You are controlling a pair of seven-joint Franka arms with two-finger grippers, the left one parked.
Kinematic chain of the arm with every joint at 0, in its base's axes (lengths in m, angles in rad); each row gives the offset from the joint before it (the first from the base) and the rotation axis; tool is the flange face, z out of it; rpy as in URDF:
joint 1: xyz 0 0 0.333 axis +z
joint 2: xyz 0 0 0 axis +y
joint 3: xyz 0 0 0.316 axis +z
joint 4: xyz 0.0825 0 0 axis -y
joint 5: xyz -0.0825 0 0.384 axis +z
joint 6: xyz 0 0 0 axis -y
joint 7: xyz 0.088 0 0 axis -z
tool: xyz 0 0 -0.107 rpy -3.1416 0 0
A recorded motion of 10 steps. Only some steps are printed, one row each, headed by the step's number.
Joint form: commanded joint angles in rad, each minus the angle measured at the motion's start. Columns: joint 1, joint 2, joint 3, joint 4, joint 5, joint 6, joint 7.
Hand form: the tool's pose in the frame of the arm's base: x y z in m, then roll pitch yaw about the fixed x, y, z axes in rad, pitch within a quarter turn. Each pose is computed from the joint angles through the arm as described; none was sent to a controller.
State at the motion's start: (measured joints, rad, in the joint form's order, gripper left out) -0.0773 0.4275 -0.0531 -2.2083 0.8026 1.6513 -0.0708
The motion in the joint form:
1: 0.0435 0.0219 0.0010 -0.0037 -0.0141 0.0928 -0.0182
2: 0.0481 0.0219 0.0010 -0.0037 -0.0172 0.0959 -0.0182
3: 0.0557 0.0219 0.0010 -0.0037 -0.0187 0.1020 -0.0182
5: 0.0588 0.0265 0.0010 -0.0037 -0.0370 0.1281 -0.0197
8: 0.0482 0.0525 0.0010 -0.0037 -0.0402 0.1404 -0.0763
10: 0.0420 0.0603 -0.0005 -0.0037 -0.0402 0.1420 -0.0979
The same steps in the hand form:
1: 0.4578 0.0232 0.1555 -2.4777 0.8999 -0.2048
2: 0.4578 0.0248 0.1553 -2.4827 0.8973 -0.2023
3: 0.4581 0.0277 0.1550 -2.4889 0.8924 -0.2001
5: 0.4588 0.0259 0.1513 -2.5232 0.8743 -0.2145
8: 0.4553 0.0199 0.1389 -2.4886 0.8564 -0.1699
10: 0.4540 0.0163 0.1353 -2.4730 0.8496 -0.1550

